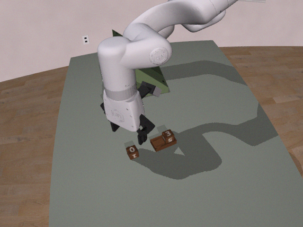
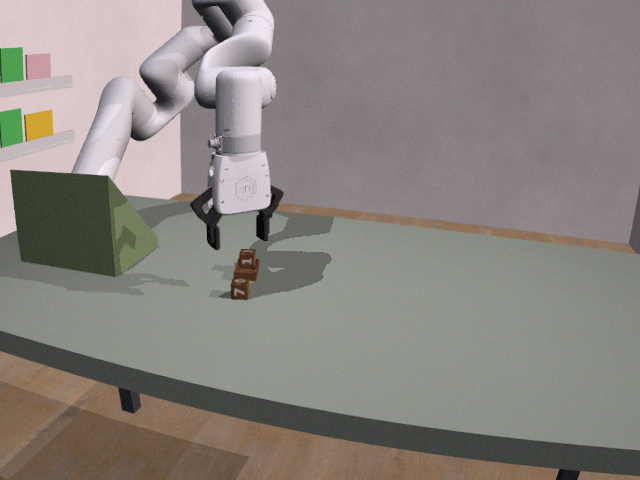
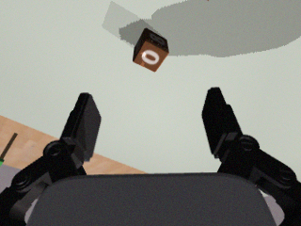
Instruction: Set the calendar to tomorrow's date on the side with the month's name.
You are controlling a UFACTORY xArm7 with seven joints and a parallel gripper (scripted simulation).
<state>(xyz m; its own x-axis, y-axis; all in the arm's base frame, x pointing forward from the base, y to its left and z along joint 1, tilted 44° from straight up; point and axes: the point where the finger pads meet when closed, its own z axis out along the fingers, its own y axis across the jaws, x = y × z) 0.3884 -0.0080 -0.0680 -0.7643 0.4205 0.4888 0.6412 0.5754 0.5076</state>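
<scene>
Right now the brown cube is 90 mm below my hand. Also, from my hand: tray: 30 mm behind, 100 mm to the left, 100 mm below.
</scene>
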